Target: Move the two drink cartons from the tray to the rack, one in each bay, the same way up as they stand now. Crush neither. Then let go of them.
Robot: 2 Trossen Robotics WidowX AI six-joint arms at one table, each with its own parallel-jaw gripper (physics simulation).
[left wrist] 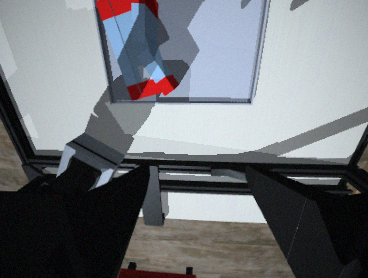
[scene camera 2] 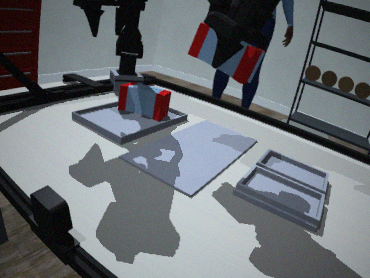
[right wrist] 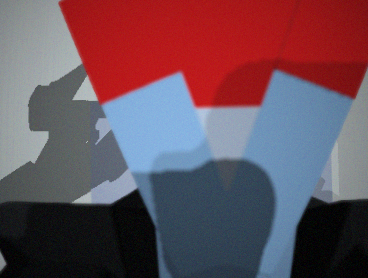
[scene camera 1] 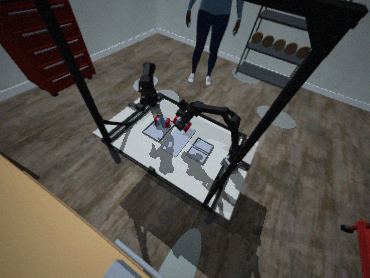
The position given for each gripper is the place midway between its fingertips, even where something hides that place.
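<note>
Left gripper (left wrist: pixel 198 170): open, holds nothing. The right gripper (scene camera 2: pixel 217 67) is visible. A flat grey mat (scene camera 2: pixel 187 160) appears also at (right wrist: pixel 111 179), and a grey tray (scene camera 2: pixel 121 126) also at (left wrist: pixel 215 59).
</note>
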